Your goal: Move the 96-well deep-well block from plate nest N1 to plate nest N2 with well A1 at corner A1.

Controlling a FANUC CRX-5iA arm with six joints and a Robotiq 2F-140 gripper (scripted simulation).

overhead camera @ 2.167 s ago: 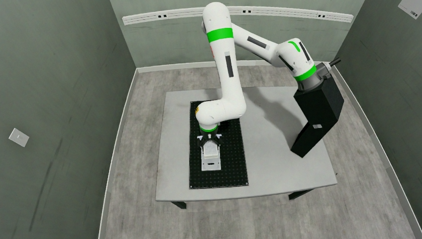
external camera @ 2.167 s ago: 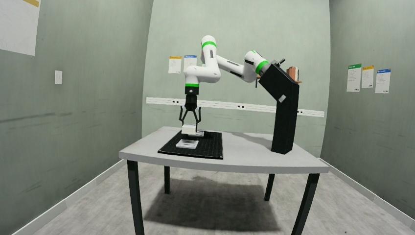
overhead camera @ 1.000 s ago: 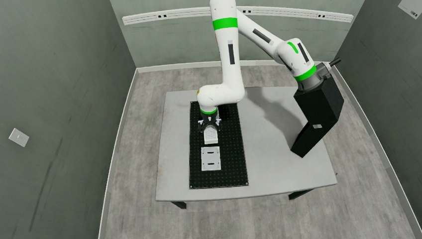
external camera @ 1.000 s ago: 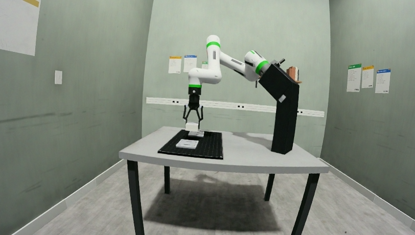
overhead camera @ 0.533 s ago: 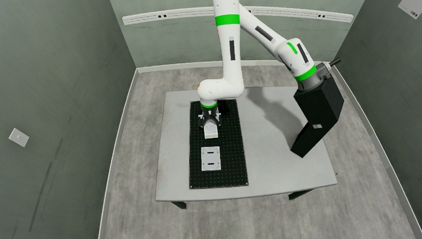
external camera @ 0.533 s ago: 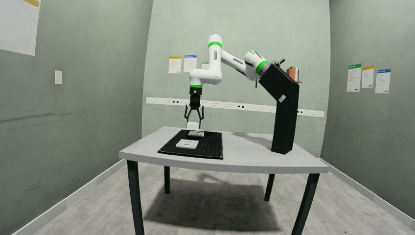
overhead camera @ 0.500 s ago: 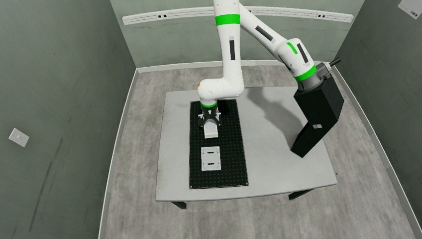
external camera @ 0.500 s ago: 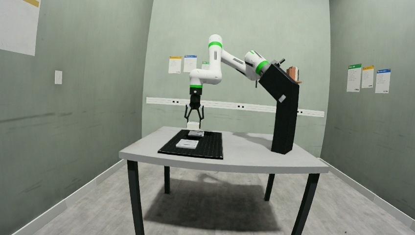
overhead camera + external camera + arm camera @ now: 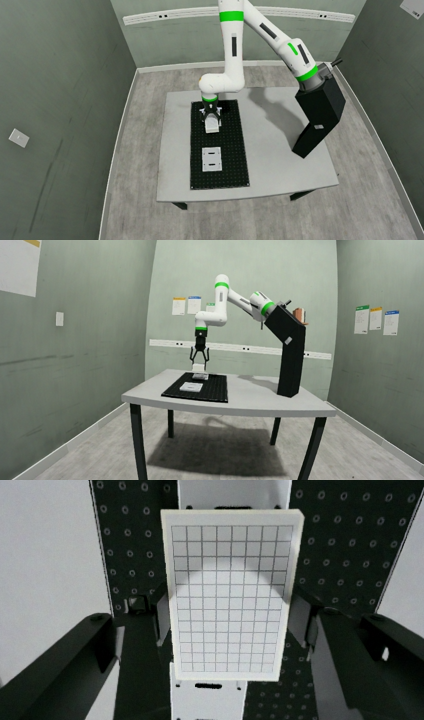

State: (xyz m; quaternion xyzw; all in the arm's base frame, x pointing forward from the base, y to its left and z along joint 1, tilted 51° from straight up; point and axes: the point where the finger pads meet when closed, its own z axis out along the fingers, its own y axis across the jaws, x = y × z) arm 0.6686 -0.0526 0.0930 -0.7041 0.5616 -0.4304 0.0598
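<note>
Now: hand 11 cm to the left of the plate nest N2, 10 cm above it and 1 cm past it. Also, from my hand: white 96-well deep-well block: 1 cm below; plate nest N1: 22 cm to the left, 10 cm below, 2 cm ahead.
</note>
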